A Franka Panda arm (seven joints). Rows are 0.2 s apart.
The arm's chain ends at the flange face. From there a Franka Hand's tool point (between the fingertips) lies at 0.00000 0.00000 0.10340 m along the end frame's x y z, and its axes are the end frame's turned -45 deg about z.
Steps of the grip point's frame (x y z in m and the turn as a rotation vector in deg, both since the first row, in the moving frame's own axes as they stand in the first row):
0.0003, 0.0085, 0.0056, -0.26, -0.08, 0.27
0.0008, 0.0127, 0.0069, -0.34, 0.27, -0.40
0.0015, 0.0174, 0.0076, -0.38, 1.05, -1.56
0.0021, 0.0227, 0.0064, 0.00, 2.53, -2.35
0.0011, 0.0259, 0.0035, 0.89, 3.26, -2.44
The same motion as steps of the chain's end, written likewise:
0.0060, 0.0054, 0.0056, -0.24, 0.13, 0.27
0.0088, 0.0083, 0.0069, -0.05, 0.43, -0.40
0.0116, 0.0121, 0.0076, 0.47, 1.01, -1.56
0.0144, 0.0179, 0.0065, 1.79, 1.79, -2.35
0.0162, 0.0229, 0.0037, 2.93, 1.68, -2.44

